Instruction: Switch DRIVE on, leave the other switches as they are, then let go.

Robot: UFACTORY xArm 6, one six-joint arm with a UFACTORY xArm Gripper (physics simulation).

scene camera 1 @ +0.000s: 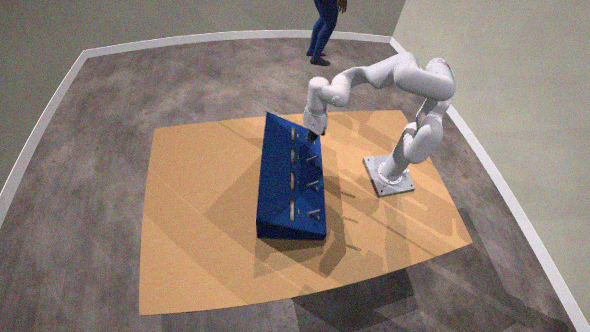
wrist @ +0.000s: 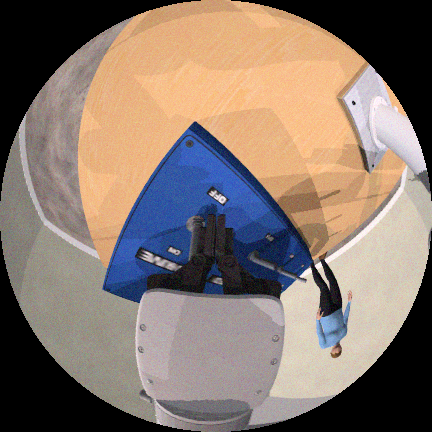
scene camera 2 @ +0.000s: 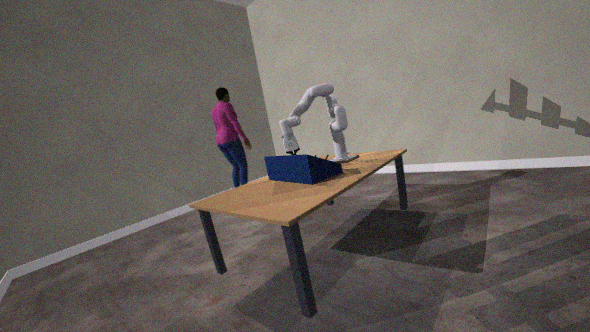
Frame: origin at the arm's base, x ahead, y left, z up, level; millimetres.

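Seen in the pictures: gripper, fingertip midpoint: (scene camera 1: pixel 313 139) (wrist: pixel 216 222); arm's base, link origin: (scene camera 1: pixel 389 173) (scene camera 2: pixel 341 158).
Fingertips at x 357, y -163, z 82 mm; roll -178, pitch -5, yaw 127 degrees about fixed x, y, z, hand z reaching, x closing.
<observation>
Offsets run from my fingertips to a thing's top centre. Level surfaces: height alone.
A sloped blue switch panel (scene camera 1: pixel 275 175) (scene camera 2: pixel 287 169) (wrist: pixel 165 185) stands on the table. In the wrist view, the DRIVE label @[dx +91, dy -22, dz +22 mm] (wrist: pixel 157 259) and the DRIVE switch's grey lever @[dx +22, dy -10, dz +37 mm] (wrist: pixel 196 237) show. The lever runs down the view from its round base, toward the side with the ON label, its end partly hidden by a finger. My gripper (scene camera 1: pixel 313 137) (scene camera 2: pixel 292 152) (wrist: pixel 216 222) is shut and empty, its fingers just beside the lever, on the OFF label's side. Whether they touch is unclear. The neighbouring switch lever @[dx +29, dy +110, dz +26 mm] (wrist: pixel 277 266) slants to the lower right in the wrist view.
Other switch levers (scene camera 1: pixel 312 159) (scene camera 1: pixel 313 185) (scene camera 1: pixel 314 214) stand in a row along the panel. The arm's base plate (scene camera 1: pixel 400 189) (wrist: pixel 356 112) is on the table @[dz -103 mm] (scene camera 1: pixel 190 270) (scene camera 2: pixel 250 202) (wrist: pixel 225 75). One person (scene camera 1: pixel 325 25) (scene camera 2: pixel 227 125) stands beyond the table; another (wrist: pixel 334 327) shows in the wrist view.
</observation>
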